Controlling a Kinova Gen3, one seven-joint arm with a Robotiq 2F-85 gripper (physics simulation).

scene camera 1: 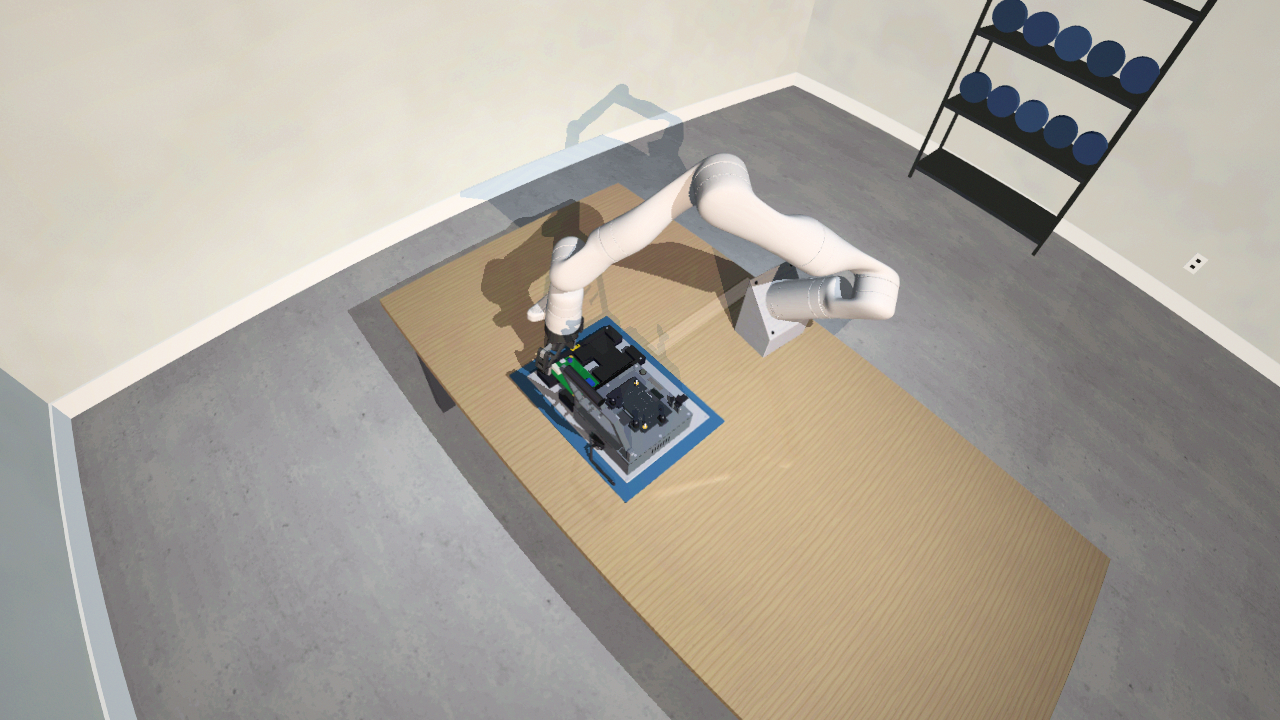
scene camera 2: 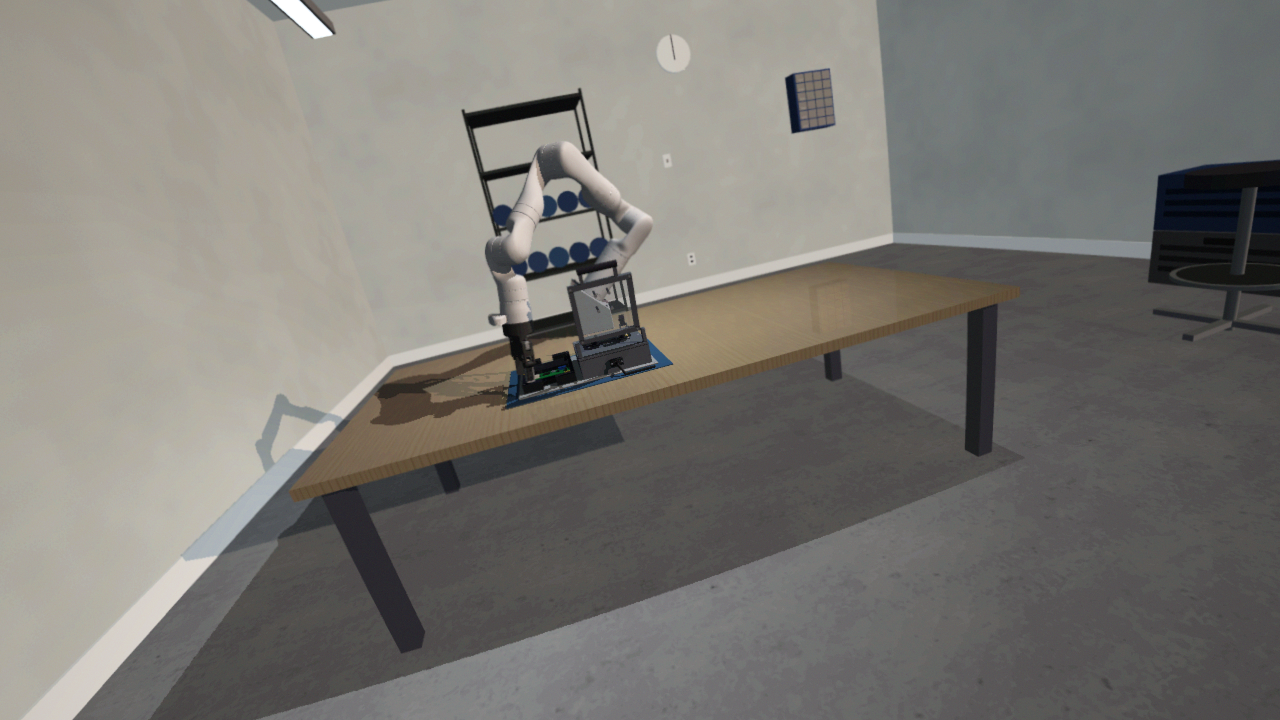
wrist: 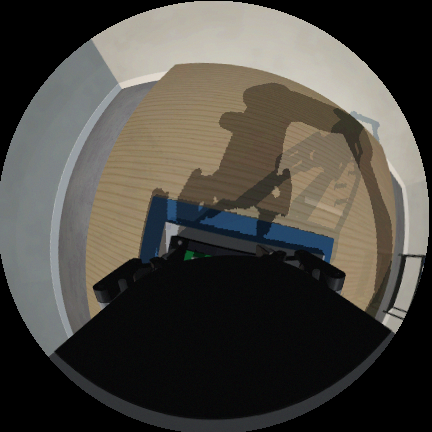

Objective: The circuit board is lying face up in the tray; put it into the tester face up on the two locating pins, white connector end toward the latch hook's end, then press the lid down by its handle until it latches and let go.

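Frame: origin at the arm's base, x ahead, y left, z up, level; centimetres.
Seen in the pictures: gripper, between the fingertips: (scene camera 1: 558, 359) (scene camera 2: 525, 378); arm's base, origin of its link: (scene camera 1: 779, 301).
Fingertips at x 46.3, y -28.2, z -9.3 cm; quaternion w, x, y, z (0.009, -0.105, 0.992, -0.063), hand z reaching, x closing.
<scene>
Offsets run from my fingertips to a thing's top centre. "*": to the spot under its first point. Level surfaces: height alone.
The green circuit board {dx +0.3, dy +5.7, dz +0.8 cm} (scene camera 1: 573, 369) (scene camera 2: 559, 367) (wrist: 193, 254) lies in the dark tray {* dx +0.7, dy -1.1, dz -2.3 cm} (wrist: 213, 243) at the left end of the blue mat {dz -2.7 cm} (scene camera 1: 626, 487) (wrist: 241, 223). My gripper (scene camera 1: 552, 356) (scene camera 2: 529, 367) is open and empty. It hangs low over the tray's far end, right at the board. In the wrist view its body hides most of the board and the fingertips. The grey tester {* dx +0.1, dy +25.9, dz +4.0 cm} (scene camera 1: 640, 420) (scene camera 2: 613, 356) stands beside the tray on the same mat. Its lid {dx +9.7, dy +22.1, dz +19.7 cm} (scene camera 2: 590, 312) stands open and upright.
The mat lies near one end of a long wooden table {dz -2.9 cm} (scene camera 1: 850, 537) (scene camera 2: 805, 313). My arm's grey pedestal (scene camera 1: 765, 326) stands at the table's back edge. A black rack (scene camera 1: 985, 195) (scene camera 2: 523, 112) with blue discs stands by the wall.
</scene>
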